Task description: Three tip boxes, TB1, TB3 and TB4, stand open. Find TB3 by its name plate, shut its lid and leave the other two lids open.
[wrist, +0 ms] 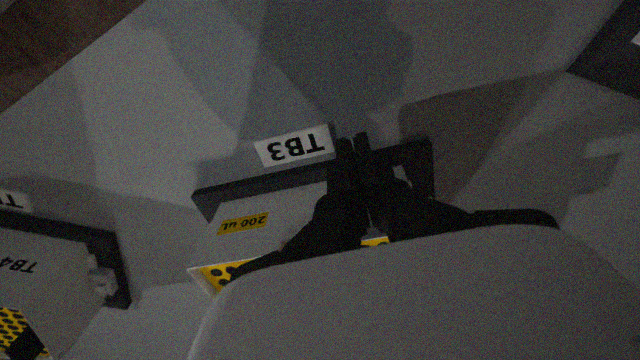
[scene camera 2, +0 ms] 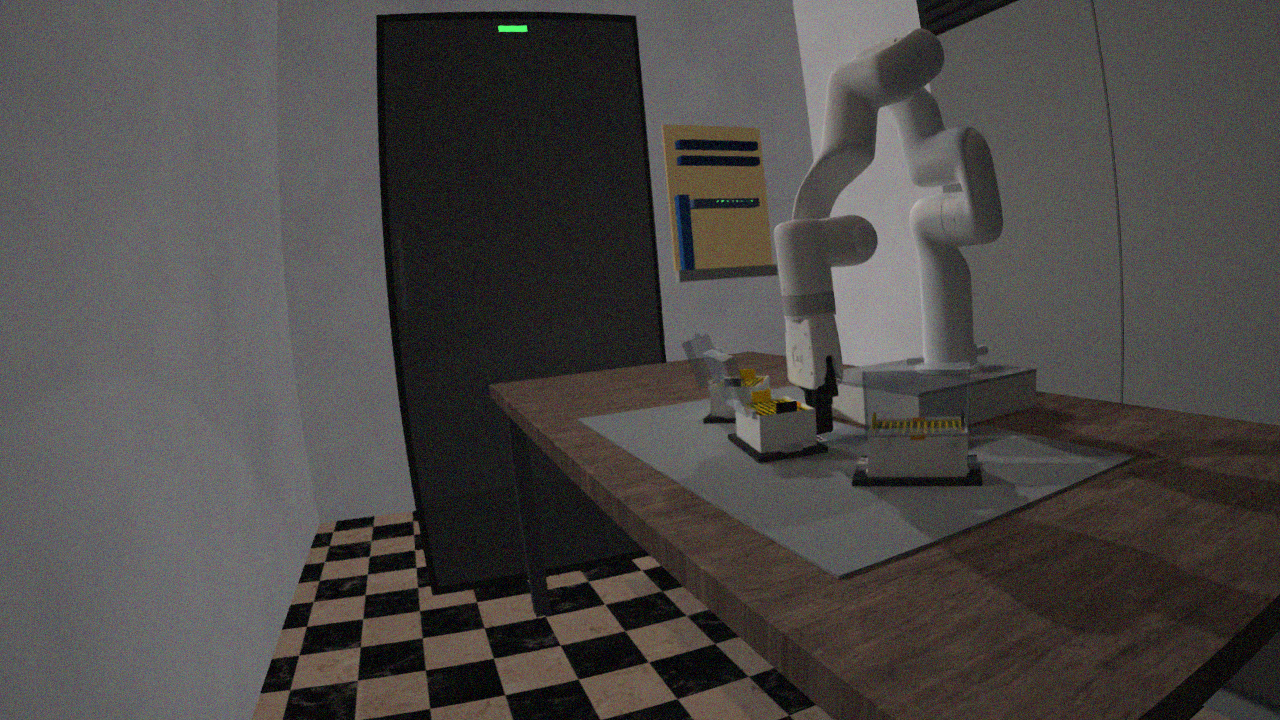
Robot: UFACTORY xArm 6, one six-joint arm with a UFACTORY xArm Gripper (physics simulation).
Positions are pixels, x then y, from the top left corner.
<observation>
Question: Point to a grey mat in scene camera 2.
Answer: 807,504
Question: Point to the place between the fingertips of the gripper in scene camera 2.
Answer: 821,432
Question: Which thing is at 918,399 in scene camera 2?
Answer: A clear lid.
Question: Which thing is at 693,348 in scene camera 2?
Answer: A clear lid.
</observation>
